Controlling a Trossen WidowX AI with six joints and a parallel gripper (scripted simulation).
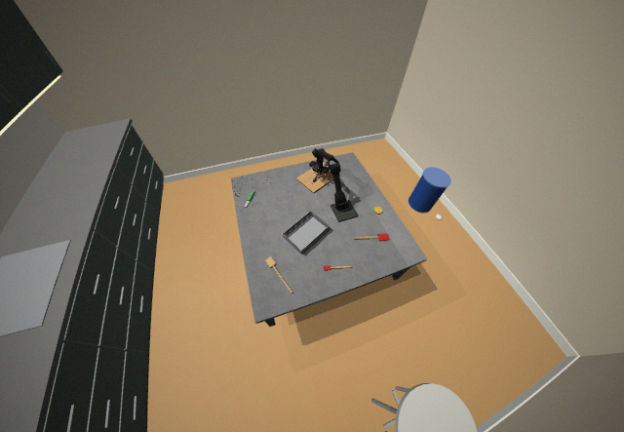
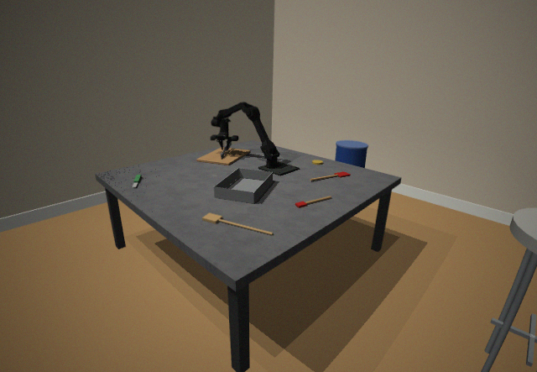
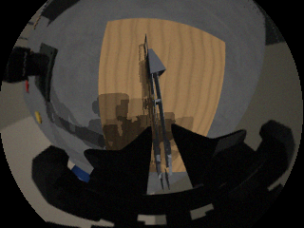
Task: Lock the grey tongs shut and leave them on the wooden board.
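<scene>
Right now the wooden board is 4 cm below my gripper tip. Also, from my gripper tip: metal roasting tin (32 cm ahead, 54 cm to the left, 2 cm below).
</scene>
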